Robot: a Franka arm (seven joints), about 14 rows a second.
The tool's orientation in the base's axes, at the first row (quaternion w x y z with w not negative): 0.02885 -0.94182 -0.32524 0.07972
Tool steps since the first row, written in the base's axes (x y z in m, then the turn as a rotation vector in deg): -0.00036 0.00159 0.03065 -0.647 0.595 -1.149; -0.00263 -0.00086 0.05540 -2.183 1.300 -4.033; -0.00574 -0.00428 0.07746 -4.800 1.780 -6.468; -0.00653 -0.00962 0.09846 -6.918 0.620 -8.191; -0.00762 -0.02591 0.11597 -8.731 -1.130 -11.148; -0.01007 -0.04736 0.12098 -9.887 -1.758 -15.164; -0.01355 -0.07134 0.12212 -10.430 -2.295 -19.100; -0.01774 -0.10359 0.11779 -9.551 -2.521 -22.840; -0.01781 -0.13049 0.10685 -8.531 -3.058 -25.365
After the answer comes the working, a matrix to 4 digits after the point.
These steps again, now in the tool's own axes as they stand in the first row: -0.00333 -0.00472 -0.03014 0.016 -0.740 1.243; -0.00985 -0.00681 -0.05416 -0.361 -1.922 4.347; -0.01727 -0.00835 -0.07539 -1.775 -3.632 7.190; -0.02394 -0.00686 -0.09597 -3.908 -3.824 9.243; -0.03714 0.00344 -0.11308 -6.006 -3.236 12.460; -0.05294 0.01829 -0.11766 -6.762 -3.018 16.612; -0.07059 0.03492 -0.11825 -6.998 -2.508 20.582; -0.09318 0.05821 -0.11336 -5.964 -1.398 24.119; -0.10840 0.08049 -0.10263 -5.172 -0.087 26.434
The tool's axes in the first row as the columns of a matrix, in the base's axes (rounded; the answer above uses it unrounded):
0.7757 0.6080 -0.1689
0.6172 -0.7868 0.0025
-0.1314 -0.1062 -0.9856

